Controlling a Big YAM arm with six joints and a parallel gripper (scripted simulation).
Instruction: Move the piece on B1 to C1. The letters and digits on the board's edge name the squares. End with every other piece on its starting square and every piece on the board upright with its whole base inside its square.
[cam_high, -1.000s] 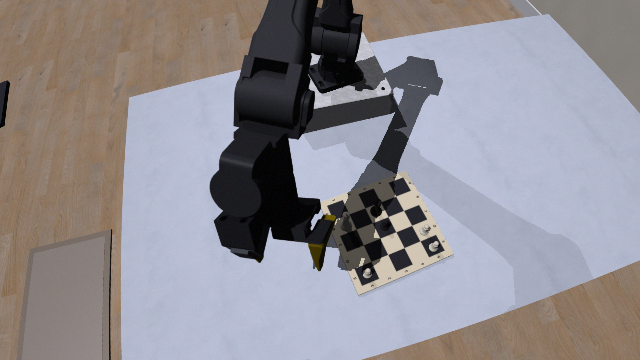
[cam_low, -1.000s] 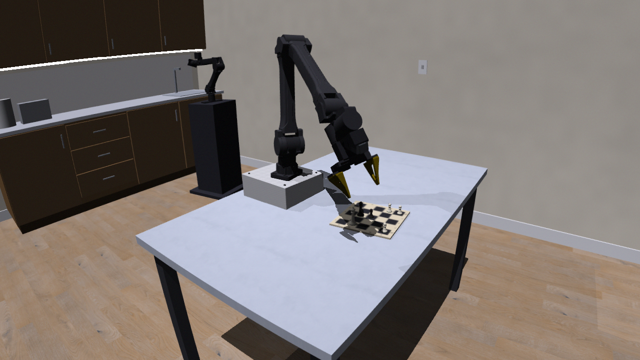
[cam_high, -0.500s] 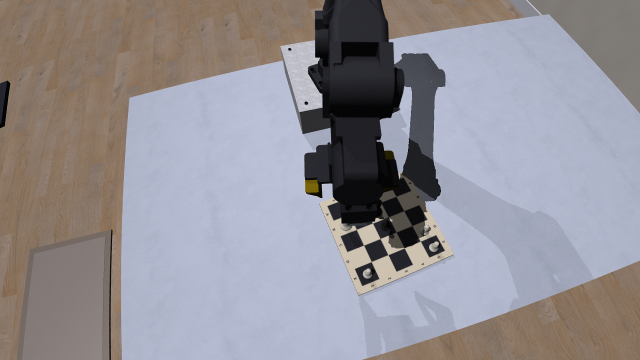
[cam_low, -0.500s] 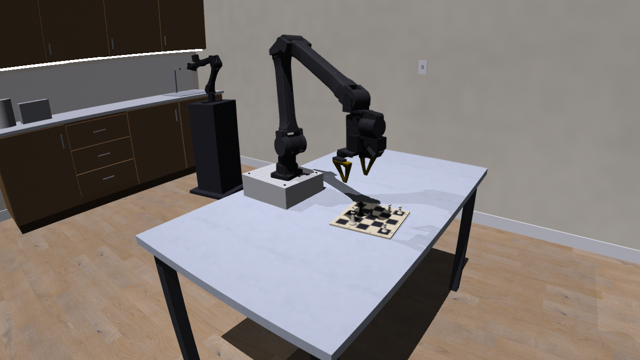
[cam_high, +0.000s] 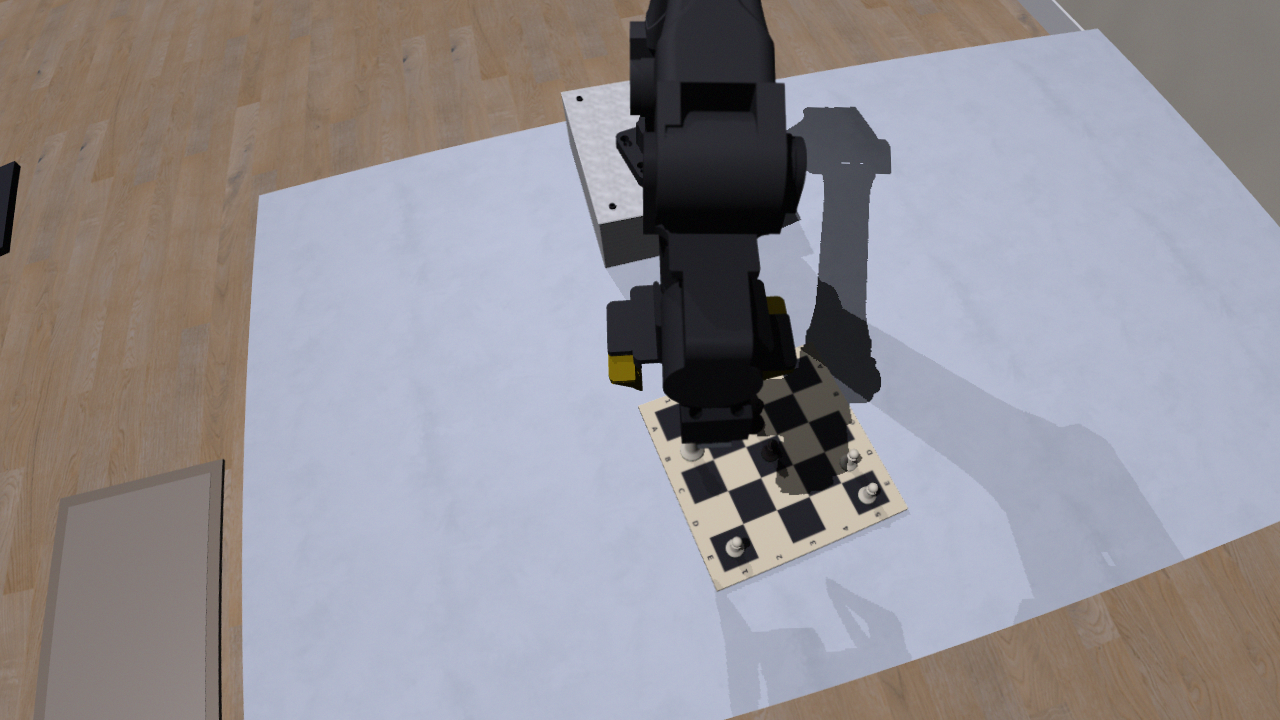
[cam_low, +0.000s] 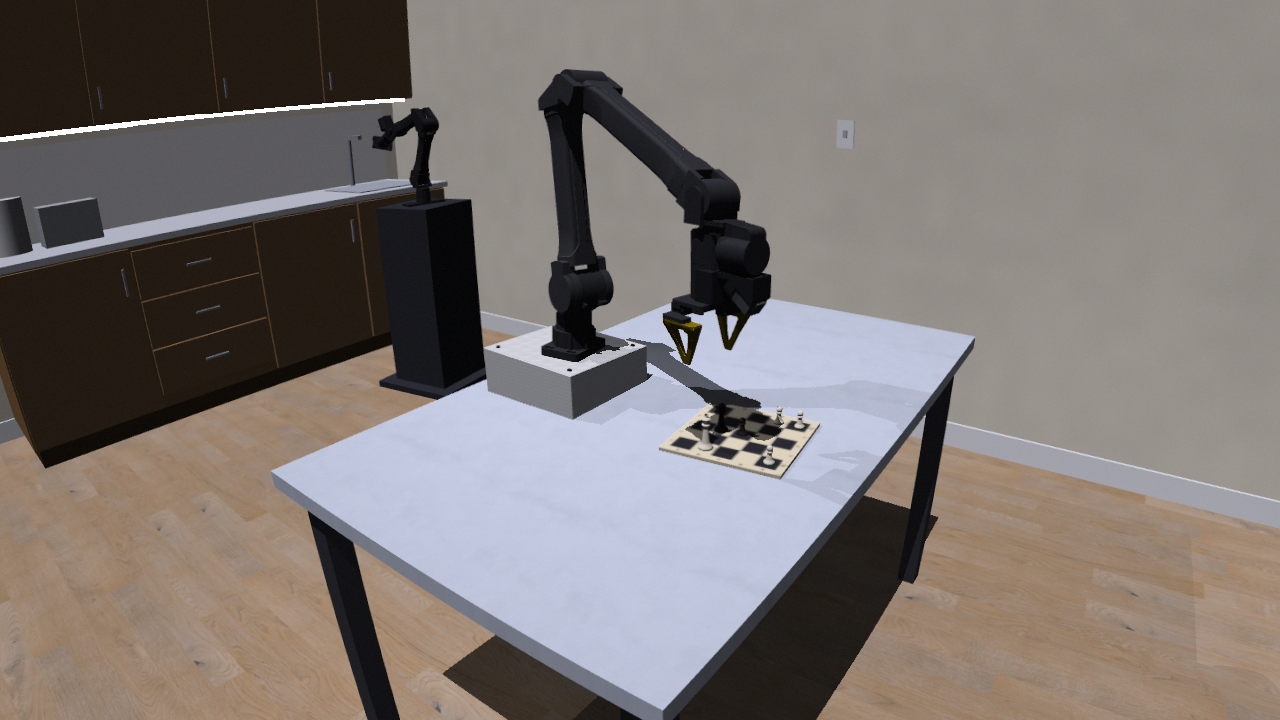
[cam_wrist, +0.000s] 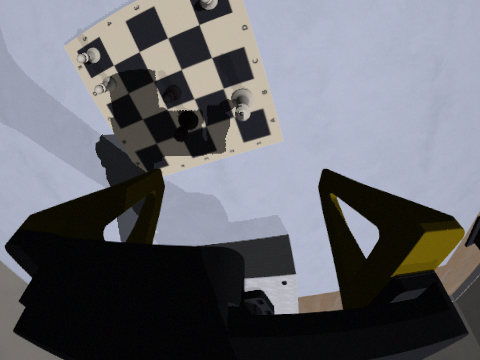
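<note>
Right now my hand is 14 cm above the tall white piece. From my hand the other things lie so: black piece 7 cm to the left, 15 cm below; chessboard 4 cm ahead, 7 cm to the left, 18 cm below.
</note>
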